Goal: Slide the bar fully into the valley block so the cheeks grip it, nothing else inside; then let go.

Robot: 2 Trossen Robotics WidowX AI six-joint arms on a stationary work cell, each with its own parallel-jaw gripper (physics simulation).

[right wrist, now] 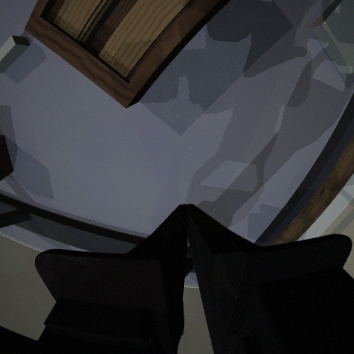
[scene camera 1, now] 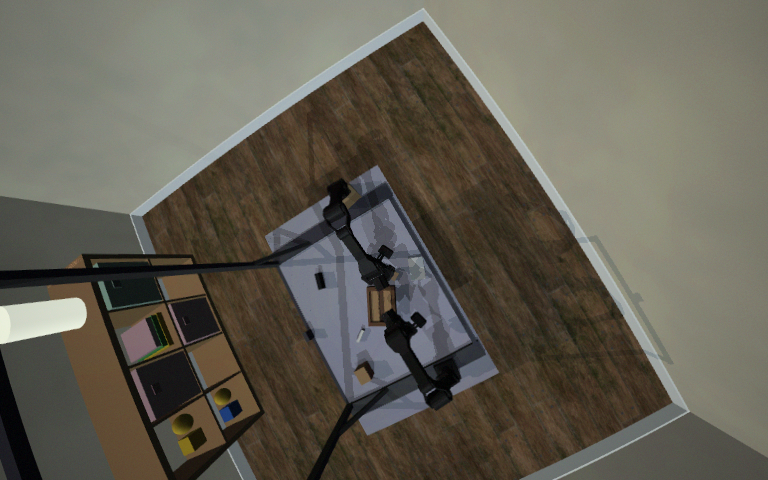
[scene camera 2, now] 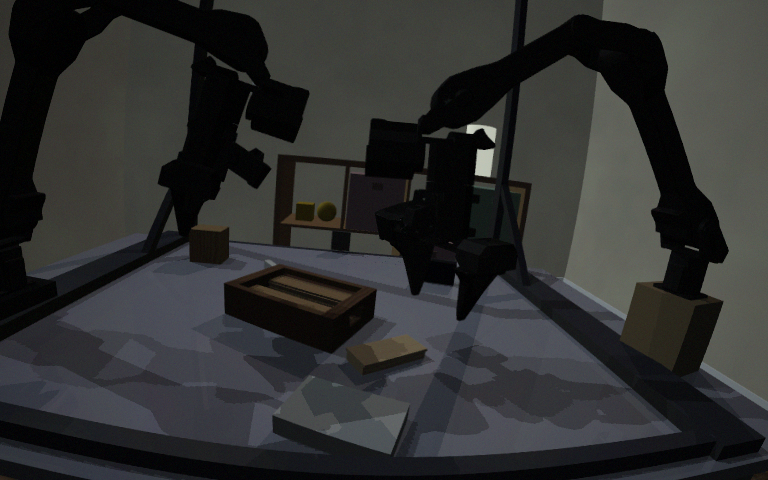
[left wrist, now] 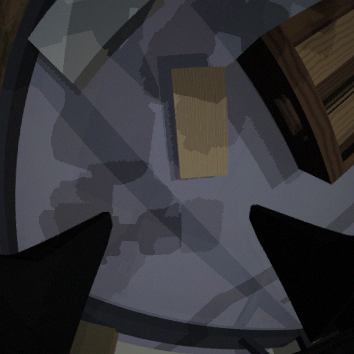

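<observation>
The bar, a flat pale wooden piece, lies on the table near the end of the valley block that has an opening. The valley block, a dark wooden frame, holds two pale wooden cheeks with a narrow gap between them. The bar is outside it. My left gripper is open and empty above the table, to the right of the bar in scene camera 2. My right gripper is shut and empty, raised above the table to the left of the block there.
A pale grey slab lies near the bar. A wooden cube stands behind the block in scene camera 2. A small white stick and a black box are also on the table.
</observation>
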